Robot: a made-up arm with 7 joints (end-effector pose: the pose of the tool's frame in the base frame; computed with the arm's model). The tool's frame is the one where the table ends. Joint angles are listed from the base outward.
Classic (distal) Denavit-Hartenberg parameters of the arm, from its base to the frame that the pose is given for. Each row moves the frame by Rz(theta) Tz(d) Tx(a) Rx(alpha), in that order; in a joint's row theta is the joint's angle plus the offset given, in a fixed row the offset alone. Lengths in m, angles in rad.
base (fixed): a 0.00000; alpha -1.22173; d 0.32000; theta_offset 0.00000
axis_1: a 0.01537; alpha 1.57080; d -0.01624; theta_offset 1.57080
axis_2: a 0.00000; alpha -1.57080; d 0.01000; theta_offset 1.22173
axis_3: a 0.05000; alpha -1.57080; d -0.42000; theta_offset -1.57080
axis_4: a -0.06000; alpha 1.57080; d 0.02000; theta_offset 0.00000
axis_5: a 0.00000; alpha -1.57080; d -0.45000; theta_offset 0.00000
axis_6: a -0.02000; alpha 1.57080; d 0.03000; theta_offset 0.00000
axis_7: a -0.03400; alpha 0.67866; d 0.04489; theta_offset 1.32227
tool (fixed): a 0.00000; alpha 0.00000; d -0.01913; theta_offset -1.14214
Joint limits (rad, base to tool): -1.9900..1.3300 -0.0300..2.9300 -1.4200..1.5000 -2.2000..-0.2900 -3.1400..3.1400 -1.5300..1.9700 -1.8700..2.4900
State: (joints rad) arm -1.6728 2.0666 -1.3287 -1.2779 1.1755 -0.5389 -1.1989
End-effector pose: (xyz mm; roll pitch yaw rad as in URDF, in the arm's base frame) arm 343.4 618.6 684.1 2.7417 -0.2895 -1.1193
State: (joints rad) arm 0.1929 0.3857 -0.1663 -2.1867 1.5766 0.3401 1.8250
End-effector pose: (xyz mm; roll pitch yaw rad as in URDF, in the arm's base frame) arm 397.2 79.0 -9.1 -2.9355 0.7590 -0.7298
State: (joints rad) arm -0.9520 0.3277 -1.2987 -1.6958 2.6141 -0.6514 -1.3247
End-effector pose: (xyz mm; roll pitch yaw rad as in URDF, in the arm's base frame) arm 380.9 -445.2 1.7 -0.4457 -0.7087 -0.2727
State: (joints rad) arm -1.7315 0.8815 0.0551 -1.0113 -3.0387 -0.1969 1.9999
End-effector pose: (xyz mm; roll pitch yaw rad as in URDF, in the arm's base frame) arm 541.0 169.1 882.5 2.8688 -0.7129 -1.4549
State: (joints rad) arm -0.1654 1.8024 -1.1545 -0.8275 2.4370 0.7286 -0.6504
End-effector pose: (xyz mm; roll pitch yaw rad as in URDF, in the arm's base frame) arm 185.1 751.9 220.9 0.5251 0.2671 0.7615
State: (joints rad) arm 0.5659 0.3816 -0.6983 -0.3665 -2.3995 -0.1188 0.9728
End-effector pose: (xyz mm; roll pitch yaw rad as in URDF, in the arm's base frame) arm -334.8 212.6 -448.0 -0.1788 0.6009 -2.0200
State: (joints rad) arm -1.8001 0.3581 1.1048 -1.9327 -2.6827 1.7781 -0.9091
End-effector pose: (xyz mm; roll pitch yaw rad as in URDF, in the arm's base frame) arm 305.7 253.6 744.8 0.9872 0.3717 2.0737
